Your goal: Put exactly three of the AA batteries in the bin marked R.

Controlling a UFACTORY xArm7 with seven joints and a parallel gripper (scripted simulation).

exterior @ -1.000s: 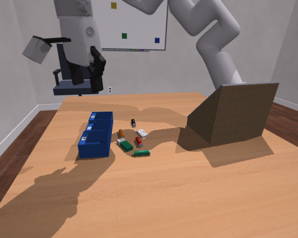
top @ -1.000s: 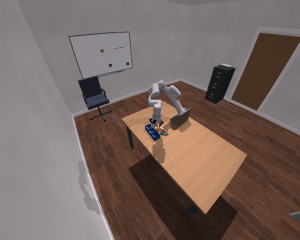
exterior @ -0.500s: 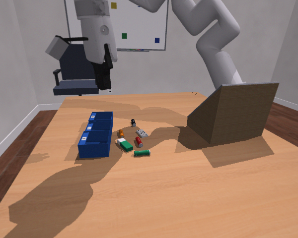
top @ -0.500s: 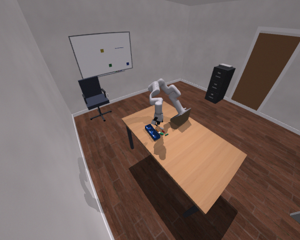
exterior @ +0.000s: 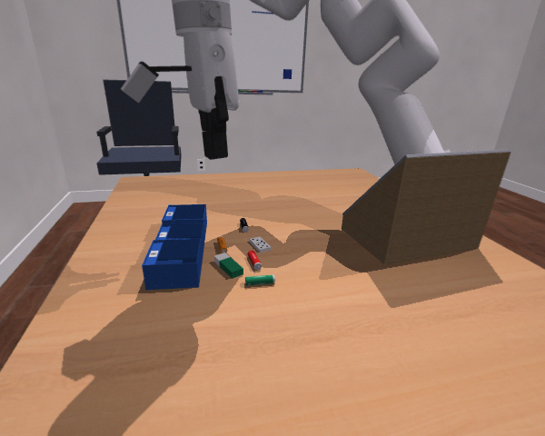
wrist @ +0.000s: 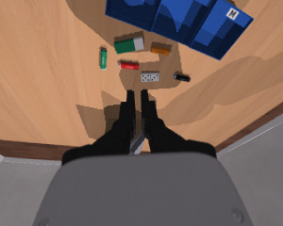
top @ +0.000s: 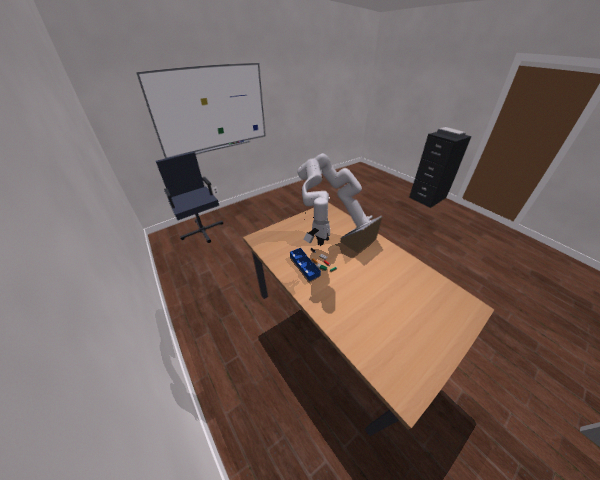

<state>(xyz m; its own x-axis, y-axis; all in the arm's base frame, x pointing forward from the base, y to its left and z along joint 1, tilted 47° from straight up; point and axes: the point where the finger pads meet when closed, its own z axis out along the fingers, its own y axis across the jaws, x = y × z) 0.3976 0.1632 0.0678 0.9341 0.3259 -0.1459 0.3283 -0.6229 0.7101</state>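
Now: the bin 200 mm below my hand, 70 mm ahead of it and 60 mm to the right of it. Also, from my hand: red battery 210 mm below, 60 mm behind; green-and-white block 210 mm below, 10 mm to the left, 10 mm behind; orange battery 210 mm below, 60 mm to the right.
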